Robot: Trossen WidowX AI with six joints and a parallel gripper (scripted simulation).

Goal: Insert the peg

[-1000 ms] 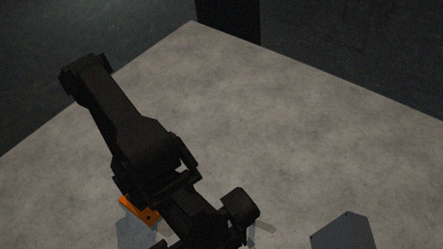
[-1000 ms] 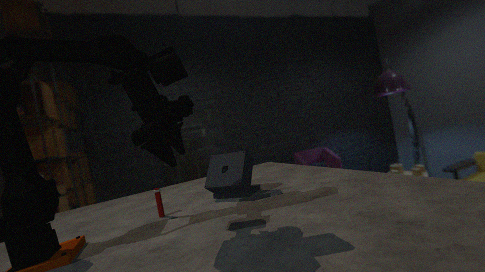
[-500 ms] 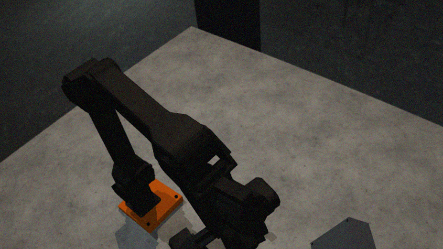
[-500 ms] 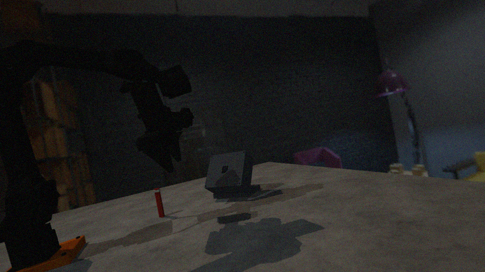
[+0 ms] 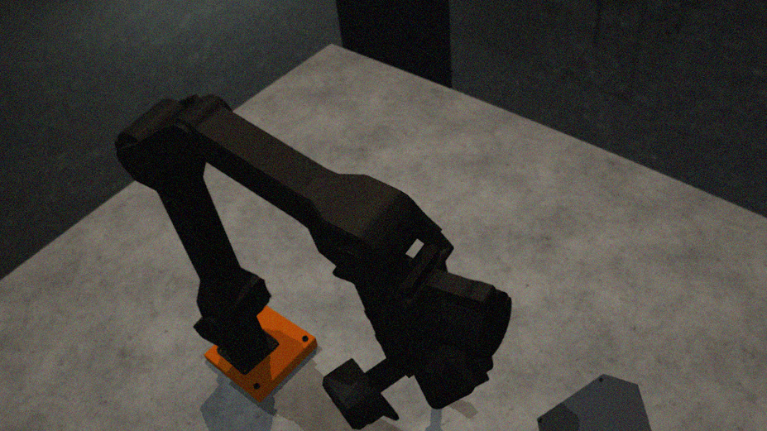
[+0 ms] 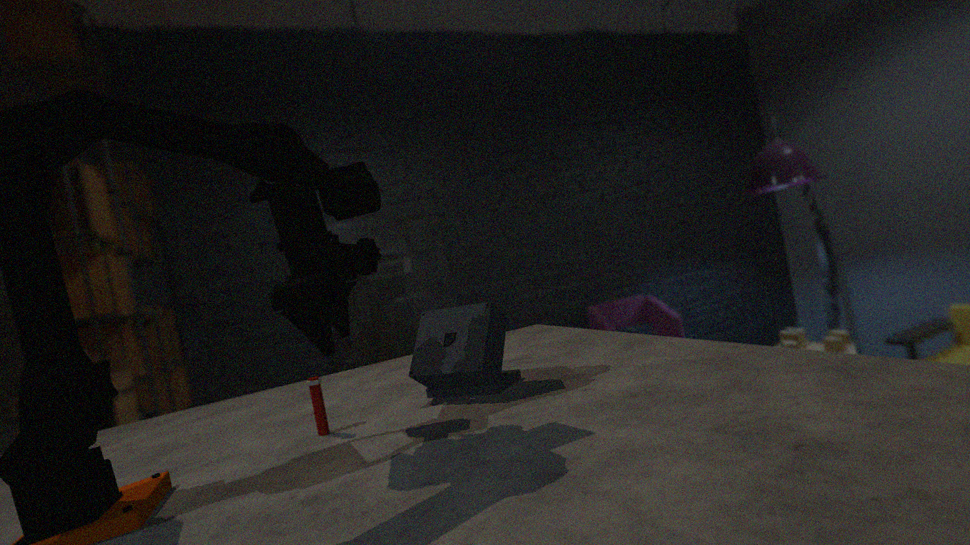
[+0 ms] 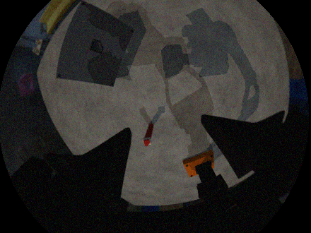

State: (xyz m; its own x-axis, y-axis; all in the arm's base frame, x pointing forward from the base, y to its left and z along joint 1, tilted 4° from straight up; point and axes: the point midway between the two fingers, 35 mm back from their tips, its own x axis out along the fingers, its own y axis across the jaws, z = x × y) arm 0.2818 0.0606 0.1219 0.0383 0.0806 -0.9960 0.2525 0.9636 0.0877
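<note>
Right now the red peg is 60 mm below my gripper tip, 50 mm to the left of it and 40 mm behind it. The rest, counted from my gripper tip: grey sloped panel: 170 mm ahead, 70 mm to the left, 50 mm below.
</note>
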